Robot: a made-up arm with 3 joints. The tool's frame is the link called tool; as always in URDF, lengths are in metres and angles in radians. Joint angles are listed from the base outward. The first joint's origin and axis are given. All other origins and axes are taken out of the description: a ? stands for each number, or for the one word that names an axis. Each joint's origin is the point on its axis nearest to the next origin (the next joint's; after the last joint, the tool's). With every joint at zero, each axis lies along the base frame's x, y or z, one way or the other. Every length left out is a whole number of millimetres.
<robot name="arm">
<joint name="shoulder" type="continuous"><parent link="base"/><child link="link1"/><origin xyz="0 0 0.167"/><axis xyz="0 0 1"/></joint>
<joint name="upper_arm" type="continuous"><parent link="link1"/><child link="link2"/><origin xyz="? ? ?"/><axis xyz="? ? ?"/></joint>
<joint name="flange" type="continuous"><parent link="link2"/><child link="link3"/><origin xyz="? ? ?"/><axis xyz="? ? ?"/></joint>
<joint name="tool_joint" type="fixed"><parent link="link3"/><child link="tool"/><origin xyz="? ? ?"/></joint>
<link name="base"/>
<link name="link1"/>
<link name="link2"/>
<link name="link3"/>
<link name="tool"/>
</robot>
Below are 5 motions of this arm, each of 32 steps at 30 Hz.
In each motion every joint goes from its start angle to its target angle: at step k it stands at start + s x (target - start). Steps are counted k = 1, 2, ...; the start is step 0. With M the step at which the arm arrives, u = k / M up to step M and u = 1 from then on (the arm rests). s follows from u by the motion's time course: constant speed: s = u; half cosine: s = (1 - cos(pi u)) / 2; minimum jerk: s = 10 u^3 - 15 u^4 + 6 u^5.
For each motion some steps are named. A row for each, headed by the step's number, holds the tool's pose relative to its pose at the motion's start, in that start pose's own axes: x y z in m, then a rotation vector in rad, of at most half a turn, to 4 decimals.
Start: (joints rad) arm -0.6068 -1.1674 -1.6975
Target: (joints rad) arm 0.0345 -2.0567 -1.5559
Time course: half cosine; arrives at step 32
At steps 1, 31, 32:
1: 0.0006 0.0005 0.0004 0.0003 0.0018 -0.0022
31: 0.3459 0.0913 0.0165 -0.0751 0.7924 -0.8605
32: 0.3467 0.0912 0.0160 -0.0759 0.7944 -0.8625

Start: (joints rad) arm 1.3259 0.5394 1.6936
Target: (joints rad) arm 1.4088 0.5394 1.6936
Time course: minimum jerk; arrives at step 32
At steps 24, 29, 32:
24: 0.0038 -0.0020 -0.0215 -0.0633 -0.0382 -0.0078
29: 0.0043 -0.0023 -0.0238 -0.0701 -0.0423 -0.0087
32: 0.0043 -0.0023 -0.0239 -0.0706 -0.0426 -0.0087

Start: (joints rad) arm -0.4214 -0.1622 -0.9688
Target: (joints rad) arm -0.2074 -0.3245 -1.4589
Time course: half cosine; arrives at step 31
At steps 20, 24, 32:
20: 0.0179 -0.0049 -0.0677 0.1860 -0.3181 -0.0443
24: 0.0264 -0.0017 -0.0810 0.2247 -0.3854 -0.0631
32: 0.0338 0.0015 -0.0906 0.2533 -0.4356 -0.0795

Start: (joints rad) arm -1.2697 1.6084 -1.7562
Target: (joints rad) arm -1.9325 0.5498 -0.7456
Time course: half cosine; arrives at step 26
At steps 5, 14, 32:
5: 0.0335 0.0235 0.0408 -0.0137 0.1481 -0.0927
14: 0.3183 0.0883 0.1531 -0.0400 0.9131 -0.6112
32: 0.5989 0.0076 0.0706 0.0101 1.5131 -1.1746

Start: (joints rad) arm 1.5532 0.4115 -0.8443
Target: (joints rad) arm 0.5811 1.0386 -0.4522
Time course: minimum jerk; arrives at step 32
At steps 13, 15, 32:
13: 0.0258 0.0660 0.0217 -0.3417 0.2847 -0.0545
15: 0.0402 0.0914 0.0267 -0.4524 0.3951 -0.0797
32: 0.1522 0.2185 0.0097 -0.9313 1.0165 -0.2479

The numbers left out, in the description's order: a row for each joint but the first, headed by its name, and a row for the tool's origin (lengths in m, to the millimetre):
upper_arm: xyz -0.089 -0.066 0, axis -1 0 0
flange: xyz 0 0.209 0.048, axis 0 1 0
tool: xyz -0.31 0 0.031

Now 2 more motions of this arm.
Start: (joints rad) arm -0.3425 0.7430 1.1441
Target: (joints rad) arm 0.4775 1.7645 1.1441
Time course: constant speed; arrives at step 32
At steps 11, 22, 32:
11: 0.0896 0.0568 -0.1348 -0.3009 -0.2252 -0.2464
22: 0.2333 0.0635 -0.2503 -0.5230 -0.5111 -0.5128
32: 0.3969 0.0370 -0.2995 -0.6406 -0.8124 -0.7651

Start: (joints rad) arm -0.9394 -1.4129 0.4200
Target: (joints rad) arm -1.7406 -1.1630 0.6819
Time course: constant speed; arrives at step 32
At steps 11, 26, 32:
11: 0.0064 0.0348 -0.1026 -0.0516 -0.1800 -0.0873
26: 0.0617 0.0854 -0.2271 -0.0845 -0.4186 -0.2407
32: 0.0970 0.1056 -0.2676 -0.0829 -0.5117 -0.3103

